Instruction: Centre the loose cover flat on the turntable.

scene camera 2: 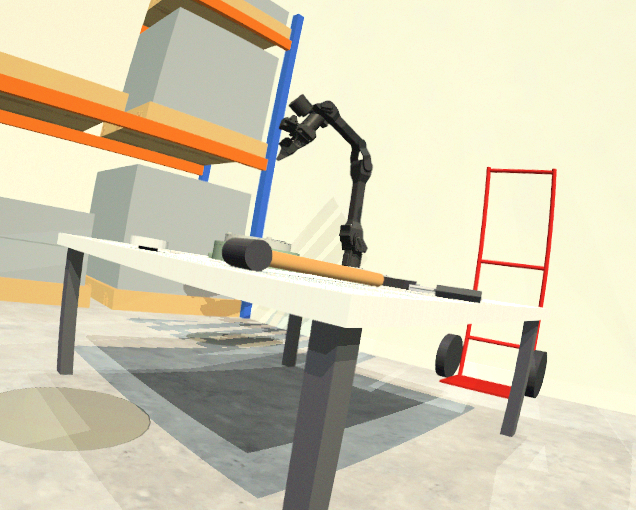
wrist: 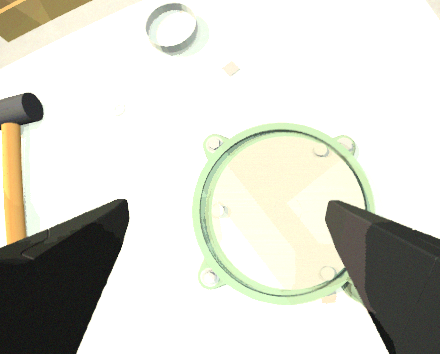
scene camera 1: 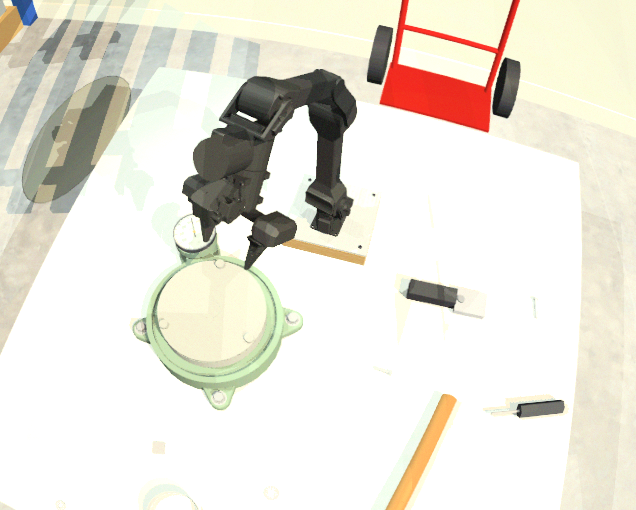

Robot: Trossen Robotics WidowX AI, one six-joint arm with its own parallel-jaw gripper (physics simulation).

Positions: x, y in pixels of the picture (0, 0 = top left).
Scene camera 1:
my gripper: 225, 255
screwdriver: 524, 410, on the table
hammer: 428, 442, on the table
